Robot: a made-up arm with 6 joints. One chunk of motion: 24 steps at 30 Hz.
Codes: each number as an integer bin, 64 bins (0 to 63) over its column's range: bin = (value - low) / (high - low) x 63, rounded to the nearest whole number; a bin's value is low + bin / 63 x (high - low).
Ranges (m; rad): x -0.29..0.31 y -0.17..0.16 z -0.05..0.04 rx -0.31..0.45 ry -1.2..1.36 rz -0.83..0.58
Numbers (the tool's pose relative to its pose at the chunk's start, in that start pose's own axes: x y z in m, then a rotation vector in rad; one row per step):
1: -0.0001 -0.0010 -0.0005 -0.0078 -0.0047 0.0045
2: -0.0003 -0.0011 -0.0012 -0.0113 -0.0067 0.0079
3: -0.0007 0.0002 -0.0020 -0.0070 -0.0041 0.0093
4: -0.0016 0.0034 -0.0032 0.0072 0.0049 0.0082
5: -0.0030 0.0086 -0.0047 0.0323 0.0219 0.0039
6: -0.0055 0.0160 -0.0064 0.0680 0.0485 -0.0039
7: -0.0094 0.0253 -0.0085 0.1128 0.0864 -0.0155
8: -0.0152 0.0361 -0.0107 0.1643 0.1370 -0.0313
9: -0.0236 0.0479 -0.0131 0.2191 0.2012 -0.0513
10: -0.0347 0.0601 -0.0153 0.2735 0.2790 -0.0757
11: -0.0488 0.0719 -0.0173 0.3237 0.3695 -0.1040
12: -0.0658 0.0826 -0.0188 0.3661 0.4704 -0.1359
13: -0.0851 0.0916 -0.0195 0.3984 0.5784 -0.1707
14: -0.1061 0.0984 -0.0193 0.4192 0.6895 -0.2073
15: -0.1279 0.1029 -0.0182 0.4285 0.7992 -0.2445
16: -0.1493 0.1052 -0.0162 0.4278 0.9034 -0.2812
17: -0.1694 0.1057 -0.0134 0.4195 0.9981 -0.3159
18: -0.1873 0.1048 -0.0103 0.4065 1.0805 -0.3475
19: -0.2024 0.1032 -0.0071 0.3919 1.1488 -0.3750
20: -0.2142 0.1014 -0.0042 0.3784 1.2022 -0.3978
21: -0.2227 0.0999 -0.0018 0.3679 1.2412 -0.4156
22: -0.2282 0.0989 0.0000 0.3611 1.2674 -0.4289
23: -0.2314 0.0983 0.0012 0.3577 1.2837 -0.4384
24: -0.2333 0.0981 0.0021 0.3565 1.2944 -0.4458
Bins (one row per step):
1: 30 32 35 25 29 37
2: 30 32 34 25 29 37
3: 30 32 34 25 29 38
4: 30 33 33 26 30 37
5: 30 34 32 28 30 37
6: 30 36 31 31 31 37
7: 29 37 29 35 32 36
8: 29 39 28 39 33 36
9: 28 42 26 44 34 35
10: 27 44 24 48 36 34
11: 25 46 23 53 39 32
12: 24 48 22 56 41 31
13: 22 50 21 59 44 29
14: 19 51 21 60 46 28
15: 17 52 22 61 49 26
16: 15 53 24 61 52 25
17: 13 53 26 60 54 23
18: 11 52 28 59 56 22
19: 9 52 30 58 58 20
20: 8 52 32 57 59 19
21: 7 52 34 56 60 19
22: 6 51 35 56 61 18
23: 6 51 36 55 61 17
24: 6 51 36 55 61 17

